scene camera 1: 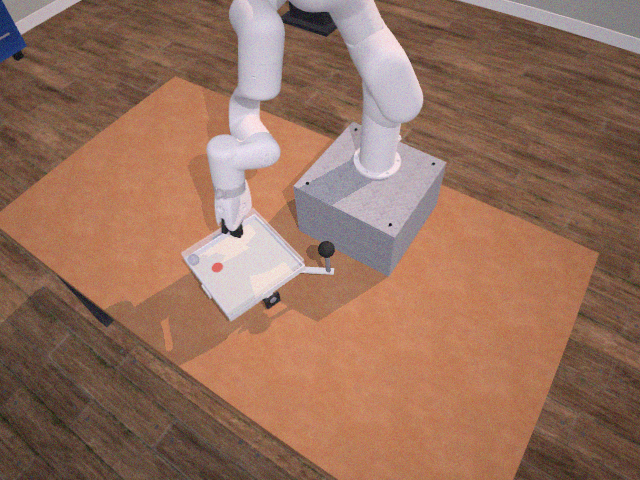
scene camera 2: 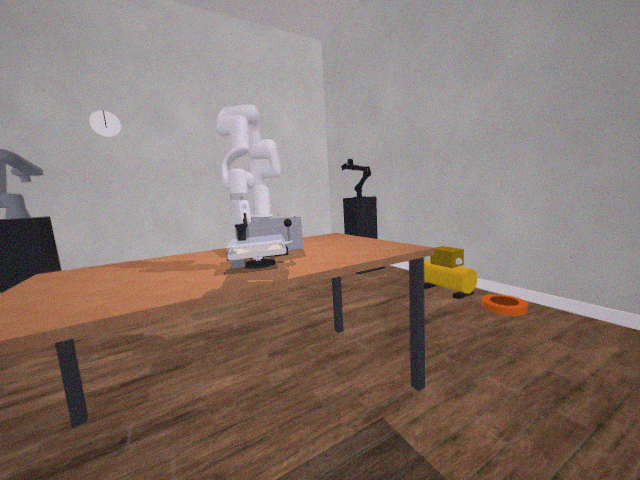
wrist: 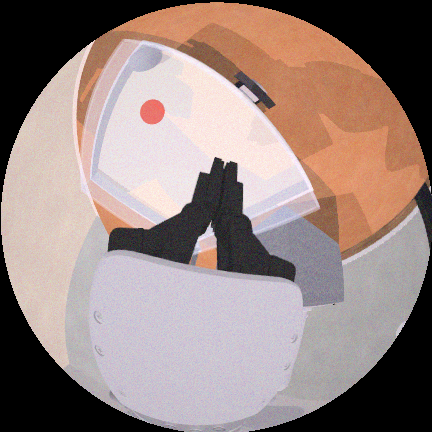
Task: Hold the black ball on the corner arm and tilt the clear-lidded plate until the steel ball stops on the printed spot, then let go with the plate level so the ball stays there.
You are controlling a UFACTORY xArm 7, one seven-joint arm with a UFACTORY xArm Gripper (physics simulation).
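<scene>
The clear-lidded plate looks slightly tilted, its left side lower in scene camera 2. The steel ball is in the plate's left corner in scene camera 1, apart from the red printed spot. The black ball stands on a short post on the corner arm, right of the plate; it does not show in the wrist view. My gripper is shut and empty, at the plate's rear edge, away from the black ball. Whether the fingertips touch the lid is unclear.
The grey base block of my arm stands behind the black ball. A small dark part sticks out beside the plate's edge. The orange table top lies under the plate.
</scene>
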